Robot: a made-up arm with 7 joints.
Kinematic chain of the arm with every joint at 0, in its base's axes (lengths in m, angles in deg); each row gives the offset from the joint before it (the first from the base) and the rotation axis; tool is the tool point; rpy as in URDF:
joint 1: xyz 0 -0.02 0.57 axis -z
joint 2: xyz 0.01 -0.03 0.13 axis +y
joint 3: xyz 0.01 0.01 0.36 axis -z
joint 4: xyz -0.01 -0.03 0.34 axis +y
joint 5: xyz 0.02 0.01 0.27 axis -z
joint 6: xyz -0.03 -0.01 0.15 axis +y
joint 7: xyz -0.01 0 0.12 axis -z
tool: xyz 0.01 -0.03 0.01 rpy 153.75 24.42 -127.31
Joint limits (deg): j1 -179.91..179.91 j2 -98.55..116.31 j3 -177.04..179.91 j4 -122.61..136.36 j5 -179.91..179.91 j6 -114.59..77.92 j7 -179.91..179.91
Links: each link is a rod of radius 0.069 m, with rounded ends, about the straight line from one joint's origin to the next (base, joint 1, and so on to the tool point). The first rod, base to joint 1, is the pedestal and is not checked.
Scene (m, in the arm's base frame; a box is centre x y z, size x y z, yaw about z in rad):
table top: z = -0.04
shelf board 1: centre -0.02 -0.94 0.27 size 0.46 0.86 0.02 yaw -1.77
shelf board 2: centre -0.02 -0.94 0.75 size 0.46 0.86 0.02 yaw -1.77
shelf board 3: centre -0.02 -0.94 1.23 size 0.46 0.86 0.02 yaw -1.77
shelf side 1: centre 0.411 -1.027 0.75 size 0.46 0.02 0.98 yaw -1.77
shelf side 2: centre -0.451 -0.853 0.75 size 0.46 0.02 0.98 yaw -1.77
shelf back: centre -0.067 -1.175 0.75 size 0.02 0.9 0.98 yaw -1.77
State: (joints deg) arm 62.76 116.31 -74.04 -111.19 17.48 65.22 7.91
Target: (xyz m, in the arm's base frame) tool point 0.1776 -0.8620 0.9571
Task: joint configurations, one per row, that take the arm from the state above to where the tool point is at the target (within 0.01 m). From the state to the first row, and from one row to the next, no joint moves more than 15 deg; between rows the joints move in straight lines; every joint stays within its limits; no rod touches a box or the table.
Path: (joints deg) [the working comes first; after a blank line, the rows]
Joints at the target: 45.81 88.55 -51.52 -98.30 12.61 64.18 7.92
Straight joint move there: touches shelf board 2.

1: 51.76 116.31 -67.91 -113.09 30.42 64.75 14.30
2: 40.76 116.31 -61.78 -115.00 43.35 64.27 20.70
3: 29.77 116.31 -55.65 -116.90 56.29 63.80 27.09
4: 18.77 116.31 -49.51 -118.80 69.22 63.33 33.49
5: 7.77 116.31 -43.38 -120.71 82.16 62.86 39.88
6: -3.23 116.31 -37.25 -122.61 95.09 62.38 46.28
7: 2.84 112.45 -37.88 -122.61 82.13 54.41 40.52
8: 8.91 108.59 -38.52 -122.61 69.17 46.44 34.75
9: 14.98 104.73 -39.15 -122.61 56.21 38.47 28.99
10: 21.06 100.87 -39.78 -122.61 43.24 30.50 23.23
11: 27.13 97.01 -40.41 -122.61 30.28 22.53 17.47
12: 33.35 94.19 -44.12 -114.51 24.39 36.41 14.28
13: 39.58 91.37 -47.82 -106.41 18.50 50.29 11.10
14: 45.81 88.55 -51.52 -98.30 12.61 64.18 7.92

